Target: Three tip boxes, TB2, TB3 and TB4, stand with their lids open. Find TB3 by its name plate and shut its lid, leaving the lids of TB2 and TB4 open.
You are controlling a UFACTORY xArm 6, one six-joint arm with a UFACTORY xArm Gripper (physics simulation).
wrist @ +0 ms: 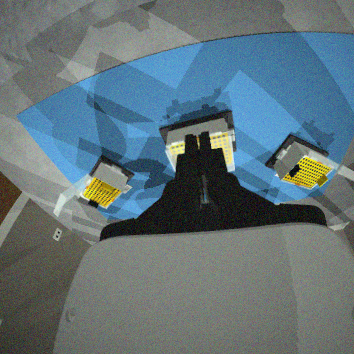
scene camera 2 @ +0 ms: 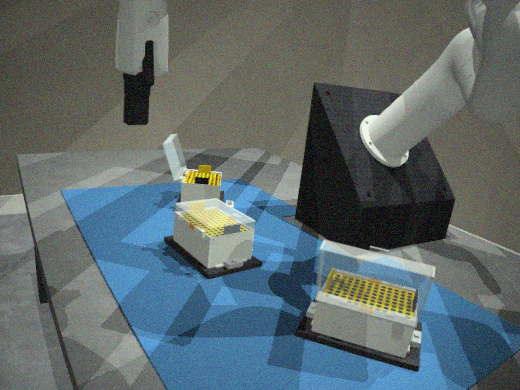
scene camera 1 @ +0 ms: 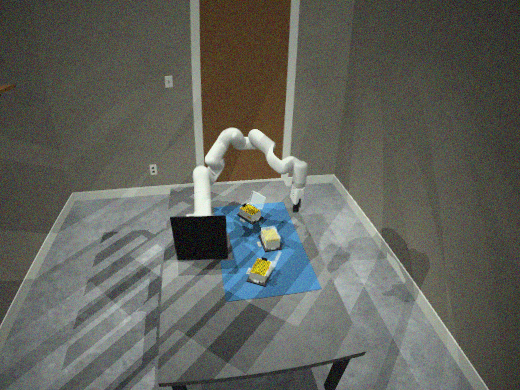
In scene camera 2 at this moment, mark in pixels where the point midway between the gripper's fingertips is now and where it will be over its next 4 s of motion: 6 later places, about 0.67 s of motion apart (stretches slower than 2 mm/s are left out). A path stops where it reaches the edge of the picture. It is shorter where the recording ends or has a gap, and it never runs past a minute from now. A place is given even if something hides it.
The gripper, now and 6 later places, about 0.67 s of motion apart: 135,124; 50,128; 48,126; 49,167; 56,197; 72,196; 83,196
